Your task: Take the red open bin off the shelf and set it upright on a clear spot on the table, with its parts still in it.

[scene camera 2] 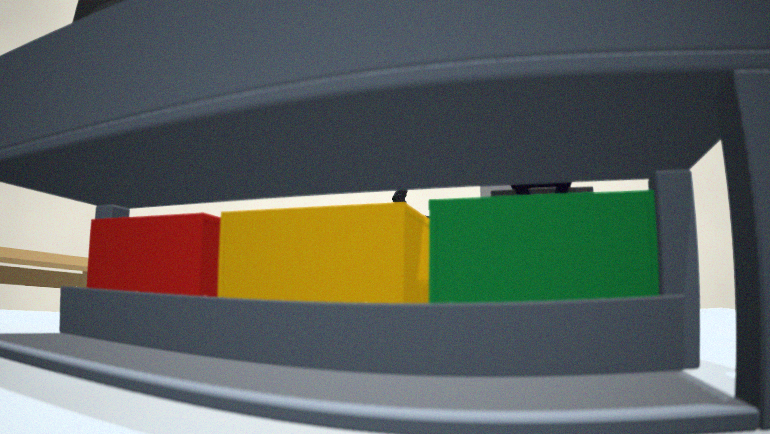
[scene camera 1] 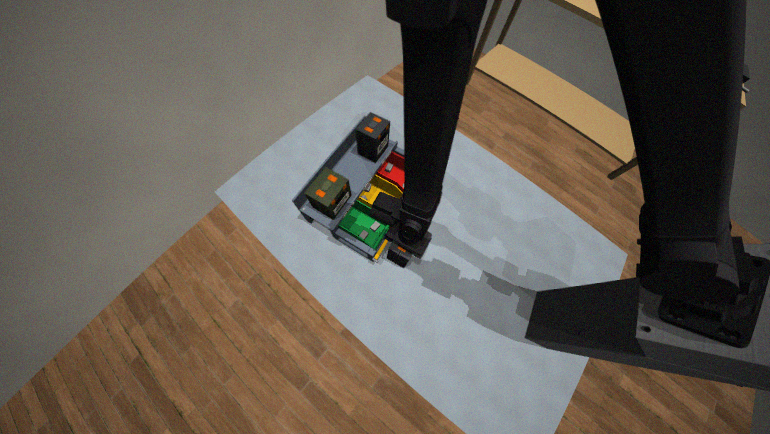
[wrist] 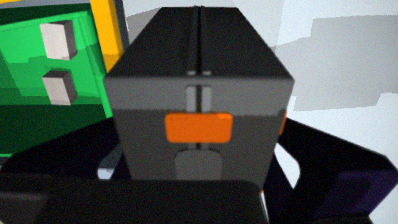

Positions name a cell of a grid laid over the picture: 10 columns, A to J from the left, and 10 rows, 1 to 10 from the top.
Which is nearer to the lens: the red bin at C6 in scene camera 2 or the yellow bin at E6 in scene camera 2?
The yellow bin.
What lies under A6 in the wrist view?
A green bin.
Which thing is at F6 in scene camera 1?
My gripper.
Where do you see a small grey part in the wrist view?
At B2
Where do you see a green bin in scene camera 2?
H6
